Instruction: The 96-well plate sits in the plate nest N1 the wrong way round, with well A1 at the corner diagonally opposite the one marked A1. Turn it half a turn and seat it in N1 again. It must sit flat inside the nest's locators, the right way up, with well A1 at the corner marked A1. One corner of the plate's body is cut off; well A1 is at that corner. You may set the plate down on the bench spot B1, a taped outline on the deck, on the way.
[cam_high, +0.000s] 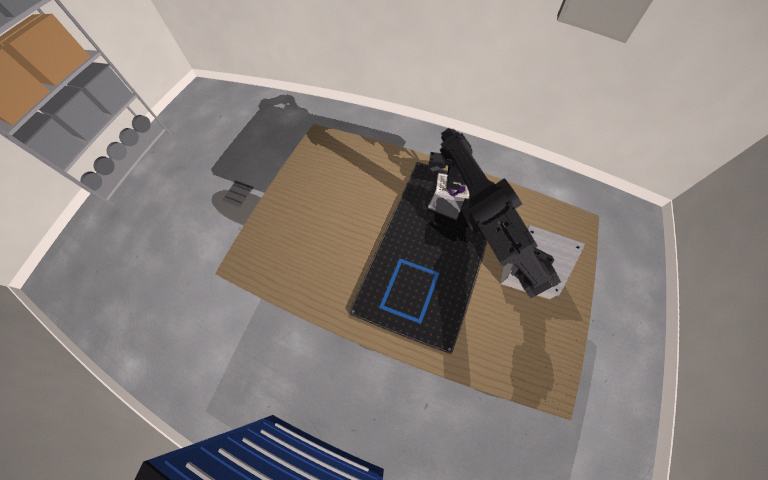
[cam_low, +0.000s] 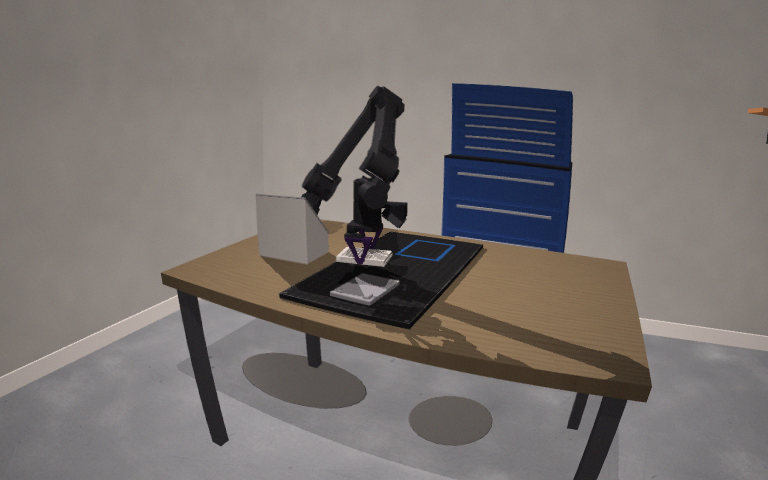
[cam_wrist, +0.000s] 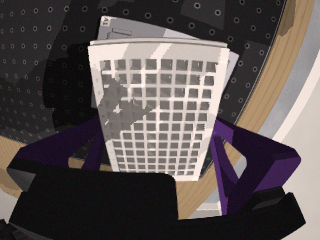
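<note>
My gripper is now right at the white 96-well plate. From my hand the other things lie so: grey plate nest N1 (90 mm below); A1 label (90 mm below, 70 mm to the left, 60 mm ahead).
</note>
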